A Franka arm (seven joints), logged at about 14 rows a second.
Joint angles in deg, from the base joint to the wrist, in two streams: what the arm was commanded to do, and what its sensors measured. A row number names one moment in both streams.
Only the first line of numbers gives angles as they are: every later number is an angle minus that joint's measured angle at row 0.
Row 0, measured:
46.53 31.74 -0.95 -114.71 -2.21 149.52 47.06
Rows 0 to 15, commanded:
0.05 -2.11 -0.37 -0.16 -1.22 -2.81 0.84
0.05 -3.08 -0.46 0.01 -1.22 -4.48 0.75
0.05 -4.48 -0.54 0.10 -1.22 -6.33 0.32
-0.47 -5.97 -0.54 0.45 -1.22 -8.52 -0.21
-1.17 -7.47 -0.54 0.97 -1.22 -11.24 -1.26
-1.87 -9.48 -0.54 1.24 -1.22 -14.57 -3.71
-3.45 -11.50 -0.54 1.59 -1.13 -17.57 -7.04
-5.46 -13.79 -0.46 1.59 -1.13 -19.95 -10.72
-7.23 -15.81 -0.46 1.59 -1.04 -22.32 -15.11
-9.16 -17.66 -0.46 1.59 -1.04 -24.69 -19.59
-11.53 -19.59 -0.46 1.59 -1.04 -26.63 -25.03
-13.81 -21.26 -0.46 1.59 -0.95 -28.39 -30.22
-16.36 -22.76 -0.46 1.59 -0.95 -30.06 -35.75
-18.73 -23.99 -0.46 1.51 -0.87 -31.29 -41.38
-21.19 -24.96 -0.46 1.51 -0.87 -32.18 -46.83
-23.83 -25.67 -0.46 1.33 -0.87 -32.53 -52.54
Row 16, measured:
-19.18 -22.95 -1.61 2.99 -0.14 -31.68 -43.70
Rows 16 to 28, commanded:
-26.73 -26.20 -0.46 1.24 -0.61 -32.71 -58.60
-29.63 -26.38 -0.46 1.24 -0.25 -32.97 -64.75
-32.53 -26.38 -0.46 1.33 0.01 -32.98 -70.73
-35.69 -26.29 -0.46 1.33 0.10 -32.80 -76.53
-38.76 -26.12 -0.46 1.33 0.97 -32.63 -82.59
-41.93 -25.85 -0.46 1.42 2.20 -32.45 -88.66
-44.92 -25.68 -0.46 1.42 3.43 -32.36 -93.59
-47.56 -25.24 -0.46 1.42 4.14 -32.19 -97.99
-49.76 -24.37 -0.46 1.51 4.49 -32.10 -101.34
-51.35 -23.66 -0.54 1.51 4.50 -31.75 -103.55
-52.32 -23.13 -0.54 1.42 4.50 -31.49 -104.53
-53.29 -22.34 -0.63 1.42 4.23 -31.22 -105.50
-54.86 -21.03 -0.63 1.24 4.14 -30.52 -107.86
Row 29, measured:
-52.40 -22.82 -1.77 1.45 3.58 -31.76 -104.50
